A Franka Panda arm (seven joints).
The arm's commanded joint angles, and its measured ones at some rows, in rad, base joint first. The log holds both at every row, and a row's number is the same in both.
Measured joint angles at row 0:
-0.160, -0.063, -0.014, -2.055, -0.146, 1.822, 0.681
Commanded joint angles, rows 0 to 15:
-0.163, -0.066, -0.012, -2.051, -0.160, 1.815, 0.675
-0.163, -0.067, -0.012, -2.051, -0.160, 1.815, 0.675
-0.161, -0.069, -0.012, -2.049, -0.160, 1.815, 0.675
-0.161, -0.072, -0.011, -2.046, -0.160, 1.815, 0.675
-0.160, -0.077, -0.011, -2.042, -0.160, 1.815, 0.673
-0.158, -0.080, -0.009, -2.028, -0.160, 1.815, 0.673
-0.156, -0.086, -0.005, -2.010, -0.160, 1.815, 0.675
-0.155, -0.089, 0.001, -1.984, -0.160, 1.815, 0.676
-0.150, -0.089, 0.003, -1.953, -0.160, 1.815, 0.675
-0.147, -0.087, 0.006, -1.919, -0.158, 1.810, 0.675
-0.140, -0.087, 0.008, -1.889, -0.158, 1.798, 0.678
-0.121, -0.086, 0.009, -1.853, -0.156, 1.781, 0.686
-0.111, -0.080, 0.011, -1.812, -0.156, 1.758, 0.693
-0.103, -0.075, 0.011, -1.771, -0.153, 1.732, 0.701
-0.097, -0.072, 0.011, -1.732, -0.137, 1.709, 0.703
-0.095, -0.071, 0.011, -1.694, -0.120, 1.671, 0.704
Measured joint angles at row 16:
-0.110, -0.094, 0.006, -1.822, -0.145, 1.769, 0.688
